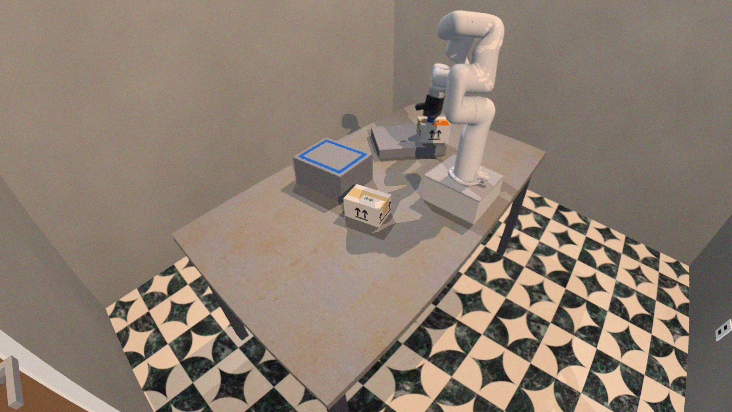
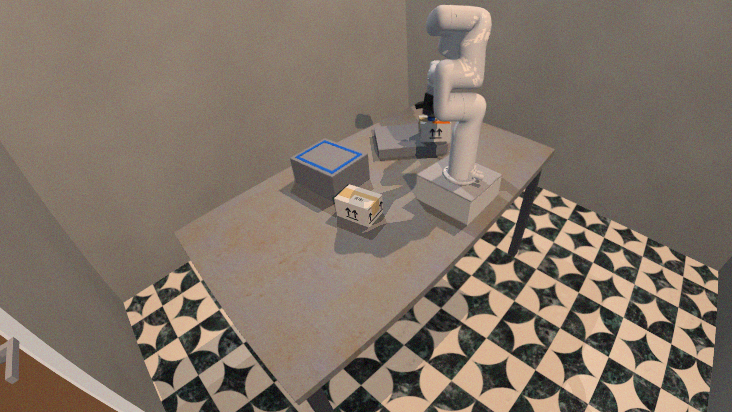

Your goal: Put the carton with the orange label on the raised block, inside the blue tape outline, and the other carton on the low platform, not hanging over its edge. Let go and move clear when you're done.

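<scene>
The carton with the orange label [image 1: 434, 134] [image 2: 435, 133] is upright at the right end of the low grey platform [image 1: 396, 153] [image 2: 398, 152]; whether its base touches the platform is hard to tell. My suction cup [image 1: 431, 120] [image 2: 431, 118] is at the top of this carton, beside the orange label, and appears to touch it; whether suction holds it cannot be seen. The other carton [image 1: 361, 207] [image 2: 353, 207], white with tan tape, stands on the table in front of the raised block [image 1: 315, 175] [image 2: 312, 175]. The blue tape outline [image 1: 318, 166] [image 2: 316, 166] on the block's top surrounds bare surface.
The arm's white base box [image 1: 450, 200] [image 2: 443, 198] stands on the table [image 1: 307, 286] [image 2: 297, 286] to the right of the second carton. The raised block is between the table's left edge and that carton. Walls stand behind the table.
</scene>
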